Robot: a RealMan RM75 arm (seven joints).
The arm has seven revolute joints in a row. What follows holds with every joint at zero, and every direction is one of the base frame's.
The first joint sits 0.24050 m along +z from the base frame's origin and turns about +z.
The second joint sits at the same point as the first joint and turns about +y.
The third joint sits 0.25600 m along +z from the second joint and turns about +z.
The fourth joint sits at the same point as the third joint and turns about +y.
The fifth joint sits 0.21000 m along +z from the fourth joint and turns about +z.
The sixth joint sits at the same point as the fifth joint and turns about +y.
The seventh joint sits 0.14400 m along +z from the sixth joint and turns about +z.
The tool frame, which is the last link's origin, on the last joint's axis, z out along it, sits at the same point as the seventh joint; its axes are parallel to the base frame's.
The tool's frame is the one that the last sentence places.
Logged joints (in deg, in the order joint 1, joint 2, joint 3, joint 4, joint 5, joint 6, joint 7), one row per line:
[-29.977, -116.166, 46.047, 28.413, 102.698, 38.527, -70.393]
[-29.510, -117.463, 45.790, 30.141, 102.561, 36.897, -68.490]
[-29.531, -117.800, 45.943, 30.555, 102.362, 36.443, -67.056]
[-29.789, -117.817, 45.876, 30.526, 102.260, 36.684, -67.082]
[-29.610, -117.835, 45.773, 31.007, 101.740, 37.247, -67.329]
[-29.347, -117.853, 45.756, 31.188, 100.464, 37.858, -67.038]
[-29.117, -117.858, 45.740, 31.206, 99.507, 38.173, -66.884]
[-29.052, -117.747, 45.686, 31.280, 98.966, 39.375, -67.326]
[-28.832, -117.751, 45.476, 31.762, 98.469, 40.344, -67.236]
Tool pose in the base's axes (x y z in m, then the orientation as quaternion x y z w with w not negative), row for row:
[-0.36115, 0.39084, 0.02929, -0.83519, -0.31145, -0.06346, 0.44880]
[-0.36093, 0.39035, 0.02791, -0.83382, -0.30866, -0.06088, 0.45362]
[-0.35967, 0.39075, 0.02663, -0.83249, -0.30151, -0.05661, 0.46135]
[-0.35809, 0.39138, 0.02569, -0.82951, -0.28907, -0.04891, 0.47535]
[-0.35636, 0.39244, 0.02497, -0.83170, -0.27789, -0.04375, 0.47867]
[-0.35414, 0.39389, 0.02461, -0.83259, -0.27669, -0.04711, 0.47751]
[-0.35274, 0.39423, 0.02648, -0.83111, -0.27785, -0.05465, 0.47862]
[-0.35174, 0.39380, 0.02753, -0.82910, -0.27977, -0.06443, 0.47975]
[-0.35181, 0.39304, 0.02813, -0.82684, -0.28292, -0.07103, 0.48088]
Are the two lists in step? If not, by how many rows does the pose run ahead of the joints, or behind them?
The pose runs 2 rows behind the joints: the pose in row i belongs to the joints in row i - 2.
